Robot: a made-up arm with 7 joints. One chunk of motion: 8 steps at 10 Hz.
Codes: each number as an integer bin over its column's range. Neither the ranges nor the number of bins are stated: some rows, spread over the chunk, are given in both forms.
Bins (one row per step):
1: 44 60 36 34 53 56 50
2: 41 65 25 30 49 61 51
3: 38 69 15 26 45 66 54
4: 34 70 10 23 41 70 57
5: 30 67 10 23 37 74 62
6: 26 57 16 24 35 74 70
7: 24 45 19 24 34 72 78
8: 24 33 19 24 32 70 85
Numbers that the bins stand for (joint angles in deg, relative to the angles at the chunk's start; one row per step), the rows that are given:
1: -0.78 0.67 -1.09 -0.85 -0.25 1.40 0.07
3: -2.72 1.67 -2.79 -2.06 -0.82 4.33 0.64
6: -6.60 0.33 -2.71 -2.36 -1.53 6.68 2.90
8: -7.24 -2.33 -2.46 -2.36 -1.74 5.51 5.02
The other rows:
2: -1.75 1.22 -1.98 -1.45 -0.54 2.87 0.21
4: -4.01 1.78 -3.19 -2.52 -1.10 5.51 1.06
5: -5.30 1.44 -3.19 -2.52 -1.38 6.68 1.77
7: -7.24 -1.00 -2.46 -2.36 -1.60 6.09 4.03

